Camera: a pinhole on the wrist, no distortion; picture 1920 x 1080 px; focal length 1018.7 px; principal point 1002.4 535.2 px. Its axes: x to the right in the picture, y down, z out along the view. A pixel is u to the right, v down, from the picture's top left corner.
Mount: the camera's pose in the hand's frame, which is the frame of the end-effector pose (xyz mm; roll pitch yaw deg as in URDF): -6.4 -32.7 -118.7 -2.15 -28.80 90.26
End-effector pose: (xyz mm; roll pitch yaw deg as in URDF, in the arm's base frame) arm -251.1 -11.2 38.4 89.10 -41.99 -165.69
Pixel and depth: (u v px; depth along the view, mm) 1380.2 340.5 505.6
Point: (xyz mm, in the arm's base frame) -475.4 364.3 7.0
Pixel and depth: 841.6 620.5 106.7
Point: -293.8 -55.2 -48.1
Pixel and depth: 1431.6 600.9 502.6
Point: -367.7 396.3 -61.0
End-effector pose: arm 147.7 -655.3 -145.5 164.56 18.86 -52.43
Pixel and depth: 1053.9 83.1 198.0
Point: 251.3 -626.8 -256.8
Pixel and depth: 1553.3 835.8 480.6
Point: -93.1 -472.3 -486.1
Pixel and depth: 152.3 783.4 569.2
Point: 508.0 -47.4 -407.9
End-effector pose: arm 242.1 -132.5 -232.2 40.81 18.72 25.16
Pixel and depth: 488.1 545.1 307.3
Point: 304.7 -422.4 -367.7
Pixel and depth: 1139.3 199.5 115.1
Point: 270.9 -175.1 -294.1
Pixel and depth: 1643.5 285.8 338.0
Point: 438.5 -252.7 -56.4
